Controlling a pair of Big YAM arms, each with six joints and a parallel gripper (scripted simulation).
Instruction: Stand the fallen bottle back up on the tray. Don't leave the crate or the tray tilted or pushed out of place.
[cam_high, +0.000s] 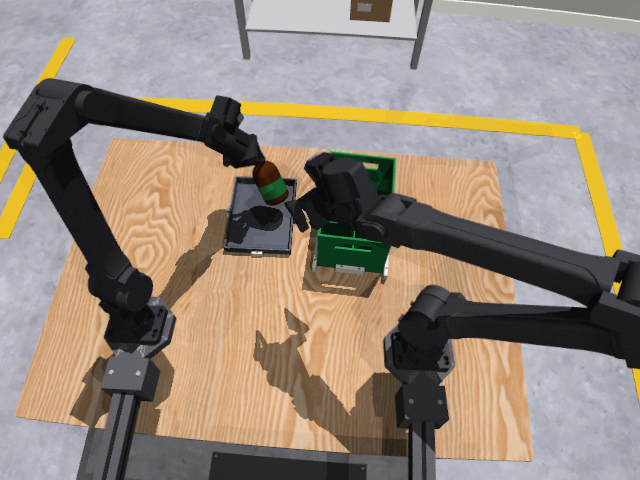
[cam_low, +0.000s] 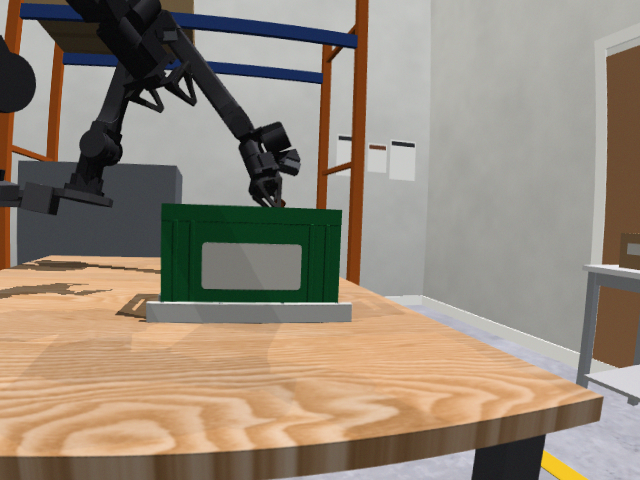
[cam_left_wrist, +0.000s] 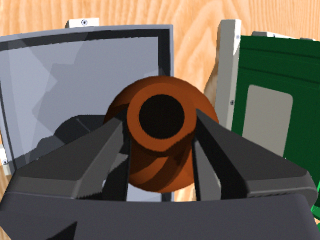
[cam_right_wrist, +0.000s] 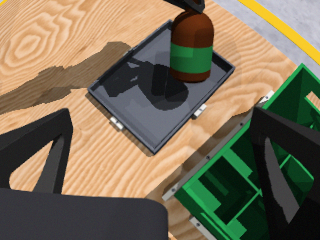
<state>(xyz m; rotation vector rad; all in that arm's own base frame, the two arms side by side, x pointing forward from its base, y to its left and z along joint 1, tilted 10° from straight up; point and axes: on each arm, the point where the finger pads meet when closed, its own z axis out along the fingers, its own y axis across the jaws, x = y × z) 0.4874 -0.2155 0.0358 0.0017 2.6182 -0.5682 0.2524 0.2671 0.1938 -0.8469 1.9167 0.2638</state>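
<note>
Now: the tray 70 mm behind my left hand and 160 mm below it. Round my left hand: green crate 90 mm behind, 280 mm to the right, 90 mm below.
</note>
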